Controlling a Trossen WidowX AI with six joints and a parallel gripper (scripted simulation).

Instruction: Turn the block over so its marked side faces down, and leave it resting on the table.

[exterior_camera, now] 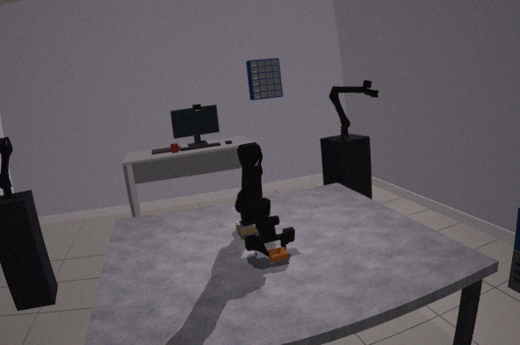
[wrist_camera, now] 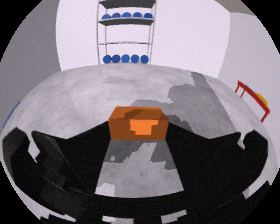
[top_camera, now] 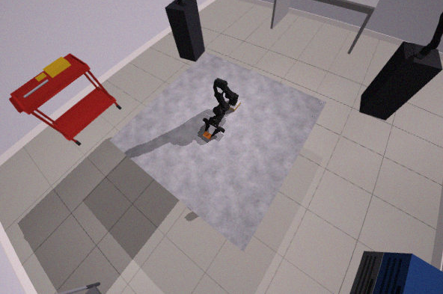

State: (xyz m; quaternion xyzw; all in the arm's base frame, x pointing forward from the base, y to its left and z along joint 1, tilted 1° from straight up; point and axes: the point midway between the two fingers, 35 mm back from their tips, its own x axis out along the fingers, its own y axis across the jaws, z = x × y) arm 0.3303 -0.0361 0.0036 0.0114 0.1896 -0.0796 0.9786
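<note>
The orange block lies 10 mm below my gripper tip.
</note>
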